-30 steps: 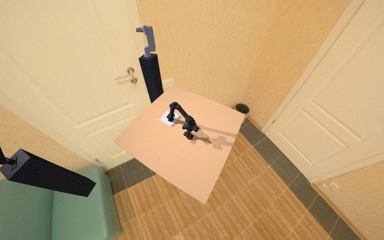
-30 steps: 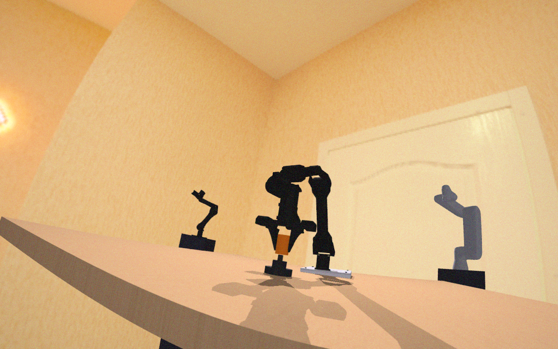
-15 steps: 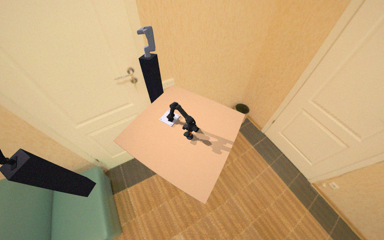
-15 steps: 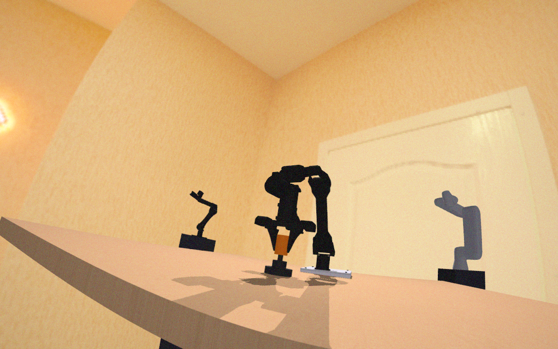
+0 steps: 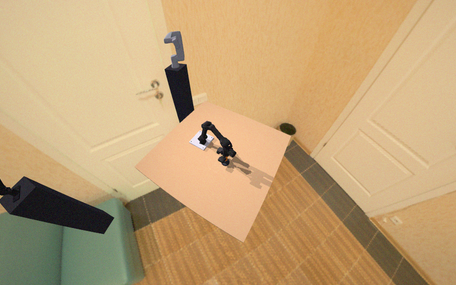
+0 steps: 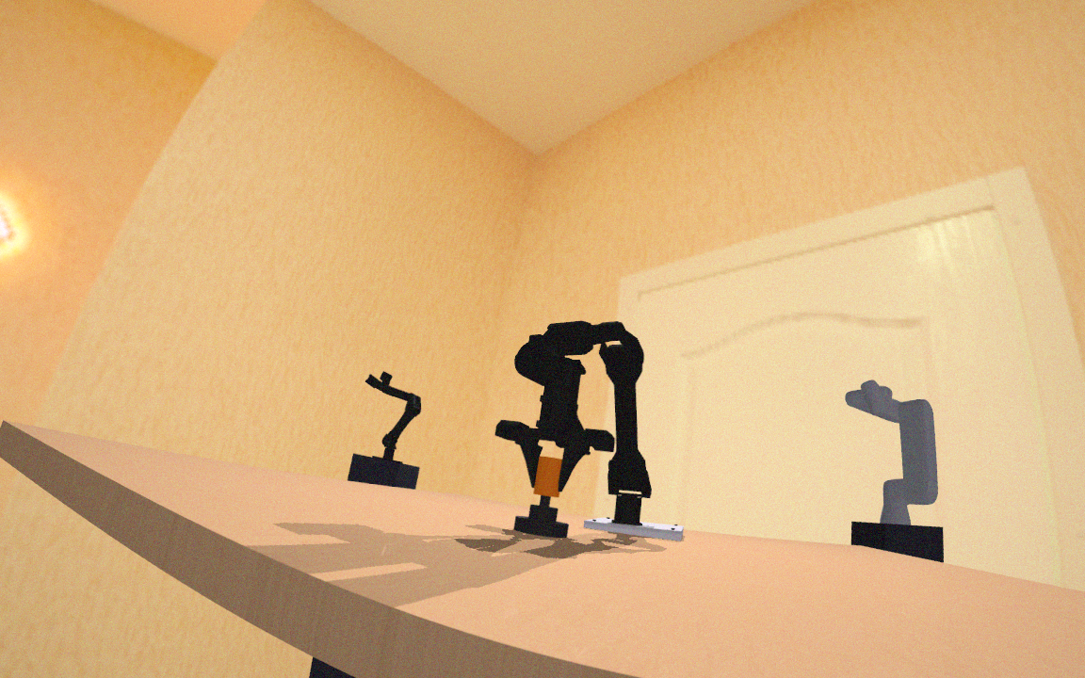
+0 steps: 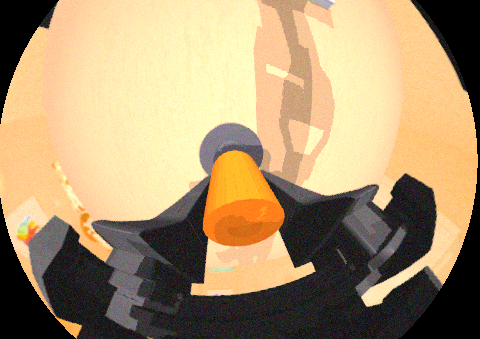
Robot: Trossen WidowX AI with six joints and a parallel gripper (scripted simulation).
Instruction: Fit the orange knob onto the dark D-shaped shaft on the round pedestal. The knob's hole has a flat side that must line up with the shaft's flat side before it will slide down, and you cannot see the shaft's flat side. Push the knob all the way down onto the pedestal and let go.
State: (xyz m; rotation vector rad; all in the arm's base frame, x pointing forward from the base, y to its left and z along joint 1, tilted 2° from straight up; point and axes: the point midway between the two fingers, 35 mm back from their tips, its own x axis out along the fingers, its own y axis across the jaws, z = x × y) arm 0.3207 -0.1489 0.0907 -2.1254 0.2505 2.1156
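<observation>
Right now the orange knob is 20 mm above my gripper tip. Also, from my gripper tip: round pedestal: 40 mm below.
</observation>
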